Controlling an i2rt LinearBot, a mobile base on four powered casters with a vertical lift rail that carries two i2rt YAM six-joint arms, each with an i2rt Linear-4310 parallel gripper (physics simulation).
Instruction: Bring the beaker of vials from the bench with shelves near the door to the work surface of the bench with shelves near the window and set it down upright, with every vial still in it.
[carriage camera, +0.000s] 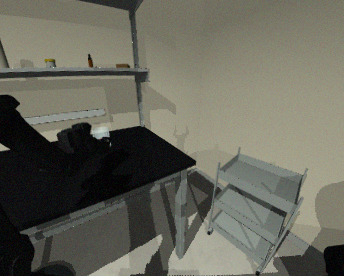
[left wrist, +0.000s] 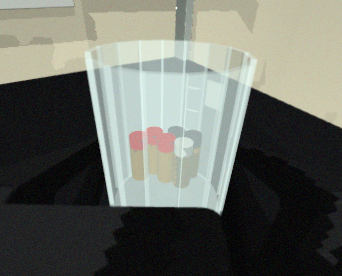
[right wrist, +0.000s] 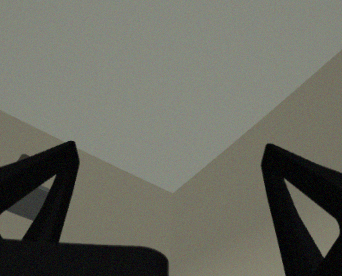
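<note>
The clear beaker (carriage camera: 101, 133) (left wrist: 165, 90) is upright, with several vials (left wrist: 165, 157) standing in its bottom; their caps are red, grey and white. My left gripper (carriage camera: 100, 140) (left wrist: 167, 143) is shut on the beaker, its dark fingers hard to see on either side against the black top. The beaker is over the black work surface (carriage camera: 155, 152) (left wrist: 45, 120) of the bench with shelves; whether its base touches the surface cannot be told. My right gripper (right wrist: 170, 152) is wide open and empty, with wall and ceiling behind it.
A shelf board (carriage camera: 75, 73) above the bench holds a yellow-lidded jar (carriage camera: 50, 63), a brown bottle (carriage camera: 90, 61) and a small brown block (carriage camera: 122, 66). A post (carriage camera: 140, 102) rises at the bench's back right corner. A grey cart (carriage camera: 255, 189) stands right of the bench.
</note>
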